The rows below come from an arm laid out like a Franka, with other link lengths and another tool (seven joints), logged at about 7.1 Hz.
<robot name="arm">
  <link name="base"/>
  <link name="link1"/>
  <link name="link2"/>
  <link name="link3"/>
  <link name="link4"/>
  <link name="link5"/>
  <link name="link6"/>
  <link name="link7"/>
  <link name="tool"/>
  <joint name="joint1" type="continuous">
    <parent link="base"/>
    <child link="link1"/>
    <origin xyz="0 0 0.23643" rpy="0 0 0"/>
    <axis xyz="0 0 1"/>
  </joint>
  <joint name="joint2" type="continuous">
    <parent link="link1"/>
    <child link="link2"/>
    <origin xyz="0 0 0" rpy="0 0 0"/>
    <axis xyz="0 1 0"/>
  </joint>
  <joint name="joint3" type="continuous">
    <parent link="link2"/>
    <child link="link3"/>
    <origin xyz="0 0 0.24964" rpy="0 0 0"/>
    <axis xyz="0 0 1"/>
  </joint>
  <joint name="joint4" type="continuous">
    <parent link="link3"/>
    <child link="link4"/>
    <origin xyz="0.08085 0 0" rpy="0 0 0"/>
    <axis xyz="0 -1 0"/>
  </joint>
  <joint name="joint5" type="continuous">
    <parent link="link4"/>
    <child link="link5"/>
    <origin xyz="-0.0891 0 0.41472" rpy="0 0 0"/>
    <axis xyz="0 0 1"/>
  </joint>
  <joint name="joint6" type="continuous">
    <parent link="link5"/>
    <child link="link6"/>
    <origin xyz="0 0 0" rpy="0 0 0"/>
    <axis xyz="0 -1 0"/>
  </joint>
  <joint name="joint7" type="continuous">
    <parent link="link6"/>
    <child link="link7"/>
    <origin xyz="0.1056 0 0" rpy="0 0 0"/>
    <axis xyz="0 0 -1"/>
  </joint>
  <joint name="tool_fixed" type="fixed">
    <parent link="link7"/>
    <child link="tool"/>
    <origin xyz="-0.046 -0.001 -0.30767" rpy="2.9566 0 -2.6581"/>
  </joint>
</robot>
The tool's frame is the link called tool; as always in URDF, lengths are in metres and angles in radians. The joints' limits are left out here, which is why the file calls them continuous.
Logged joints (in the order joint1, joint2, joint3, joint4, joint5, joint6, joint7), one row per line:
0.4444 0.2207 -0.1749 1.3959 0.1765 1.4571 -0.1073
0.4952 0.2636 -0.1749 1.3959 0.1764 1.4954 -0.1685
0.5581 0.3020 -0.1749 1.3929 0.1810 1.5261 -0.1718
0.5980 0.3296 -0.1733 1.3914 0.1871 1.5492 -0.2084
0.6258 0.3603 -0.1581 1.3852 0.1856 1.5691 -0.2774
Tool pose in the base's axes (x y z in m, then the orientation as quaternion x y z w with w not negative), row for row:
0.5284 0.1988 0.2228 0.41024 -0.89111 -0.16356 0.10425
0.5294 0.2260 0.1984 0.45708 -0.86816 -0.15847 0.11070
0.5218 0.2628 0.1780 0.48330 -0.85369 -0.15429 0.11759
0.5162 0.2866 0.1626 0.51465 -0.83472 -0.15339 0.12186
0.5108 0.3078 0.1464 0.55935 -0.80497 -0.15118 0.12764
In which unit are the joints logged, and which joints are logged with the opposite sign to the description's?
The joints are logged in radians. Opposite sign: joint4.
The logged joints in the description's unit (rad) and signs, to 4 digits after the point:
0.4444 0.2207 -0.1749 -1.3959 0.1765 1.4571 -0.1073
0.4952 0.2636 -0.1749 -1.3959 0.1764 1.4954 -0.1685
0.5581 0.3020 -0.1749 -1.3929 0.1810 1.5261 -0.1718
0.5980 0.3296 -0.1733 -1.3914 0.1871 1.5492 -0.2084
0.6258 0.3603 -0.1581 -1.3852 0.1856 1.5691 -0.2774

